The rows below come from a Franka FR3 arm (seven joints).
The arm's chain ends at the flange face. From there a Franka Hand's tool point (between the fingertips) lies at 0.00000 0.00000 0.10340 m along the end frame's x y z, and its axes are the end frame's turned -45 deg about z.
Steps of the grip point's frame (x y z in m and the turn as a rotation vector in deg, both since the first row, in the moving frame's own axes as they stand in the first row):
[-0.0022, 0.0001, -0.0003, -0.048, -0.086, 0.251]
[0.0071, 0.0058, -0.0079, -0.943, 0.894, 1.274]
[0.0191, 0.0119, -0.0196, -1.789, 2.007, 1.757]
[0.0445, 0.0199, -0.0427, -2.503, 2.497, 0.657]
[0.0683, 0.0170, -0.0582, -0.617, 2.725, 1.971]
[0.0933, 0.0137, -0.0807, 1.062, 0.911, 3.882]
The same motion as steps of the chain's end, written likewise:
[-0.0014, 0.0015, -0.0003, -0.095, -0.027, 0.251]
[0.0068, -0.0010, -0.0079, -0.035, 1.299, 1.274]
[0.0171, -0.0049, -0.0195, 0.154, 2.684, 1.757]
[0.0392, -0.0174, -0.0425, -0.004, 3.536, 0.657]
[0.0560, -0.0337, -0.0581, 1.491, 2.363, 1.971]
[0.0758, -0.0538, -0.0807, 1.395, -0.107, 3.882]

